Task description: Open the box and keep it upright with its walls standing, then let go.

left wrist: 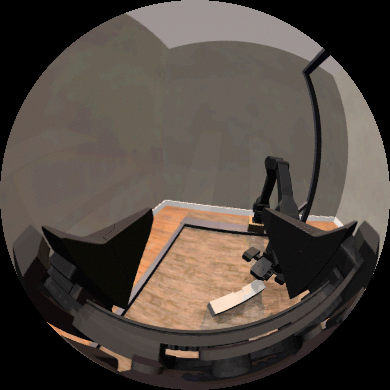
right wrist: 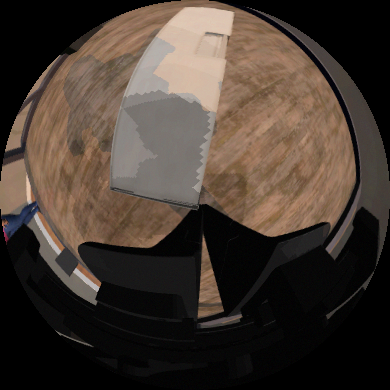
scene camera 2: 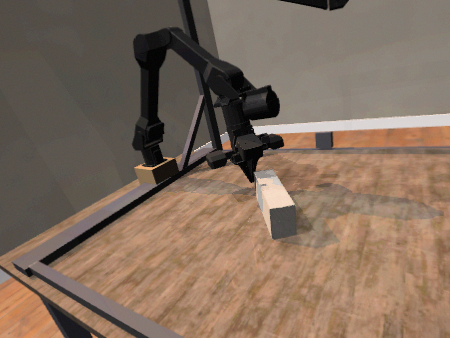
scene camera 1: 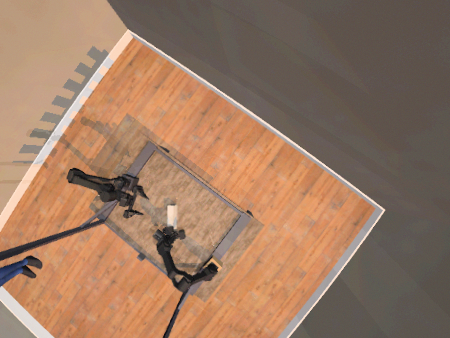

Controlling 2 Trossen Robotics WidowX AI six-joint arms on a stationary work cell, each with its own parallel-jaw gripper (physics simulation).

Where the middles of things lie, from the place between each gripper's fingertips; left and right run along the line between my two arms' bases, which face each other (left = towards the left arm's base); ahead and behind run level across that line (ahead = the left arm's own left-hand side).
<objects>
Now: the tan base block [scene camera 2: 153,175] 370 mm to the right of my right hand and 20 mm ahead of it.
Now: left hand 580 mm to the left of the tan base block, 360 mm above it and 140 mm past it.
</objects>
